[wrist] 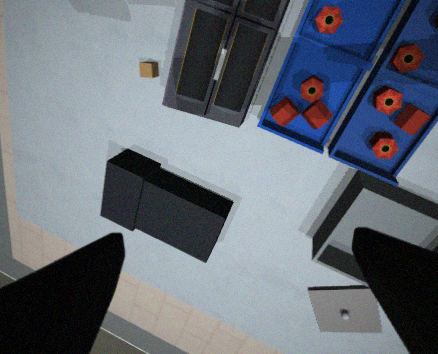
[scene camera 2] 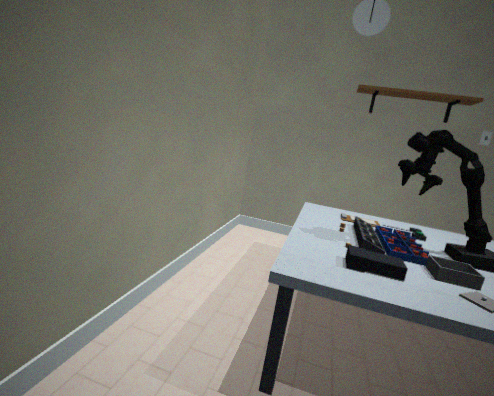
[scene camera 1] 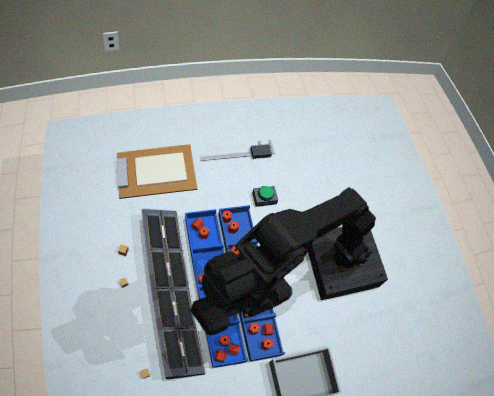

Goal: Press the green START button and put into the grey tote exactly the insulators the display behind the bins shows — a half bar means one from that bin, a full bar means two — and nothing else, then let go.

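Note:
The green START button [scene camera 1: 266,193] sits on a dark box beyond the bins. The dark display [scene camera 1: 165,305] [wrist: 202,60] has paired dark windows with short light marks between them; I cannot make out lit bars. Blue bins [scene camera 1: 202,242] [wrist: 340,72] stand in two rows beside it, holding red insulators [scene camera 1: 225,340] [wrist: 312,90], some upright, some on their sides. The arm hides the middle bins in scene view 1. The grey tote [scene camera 1: 331,367] [scene camera 2: 452,272] [wrist: 336,212] shows no insulator on its visible floor. My gripper [scene camera 2: 413,189] [wrist: 239,241] is open and empty, high above the table.
A black two-part block [scene camera 2: 375,262] [wrist: 175,215] stands near the display's end. A flat plate with a knob [wrist: 332,300] [scene camera 2: 477,299] lies beside the tote. Small tan cubes [scene camera 1: 123,250] [wrist: 149,69], a clipboard [scene camera 1: 161,169] and a caliper [scene camera 1: 261,151] also lie on the table.

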